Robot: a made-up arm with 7 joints. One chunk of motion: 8 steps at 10 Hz.
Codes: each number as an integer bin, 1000 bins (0 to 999) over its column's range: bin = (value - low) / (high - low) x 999, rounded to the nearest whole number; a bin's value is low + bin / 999 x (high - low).
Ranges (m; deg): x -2.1..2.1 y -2.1..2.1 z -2.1..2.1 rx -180..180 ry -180..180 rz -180..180
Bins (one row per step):
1: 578 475 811 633 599 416
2: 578 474 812 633 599 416
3: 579 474 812 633 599 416
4: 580 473 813 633 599 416
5: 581 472 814 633 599 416
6: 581 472 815 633 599 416
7: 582 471 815 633 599 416
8: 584 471 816 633 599 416
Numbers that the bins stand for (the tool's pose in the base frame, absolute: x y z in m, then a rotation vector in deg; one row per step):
1: 0.3300 -0.1030 1.3096 48.11 35.86 -30.09
2: 0.3300 -0.1072 1.3138 48.11 35.86 -30.09
3: 0.3342 -0.1072 1.3138 48.11 35.86 -30.09
4: 0.3384 -0.1114 1.3180 48.11 35.86 -30.09
5: 0.3426 -0.1156 1.3222 48.11 35.86 -30.09
6: 0.3426 -0.1156 1.3264 48.11 35.86 -30.09
7: 0.3468 -0.1198 1.3264 48.11 35.86 -30.09
8: 0.3553 -0.1198 1.3306 48.11 35.86 -30.09

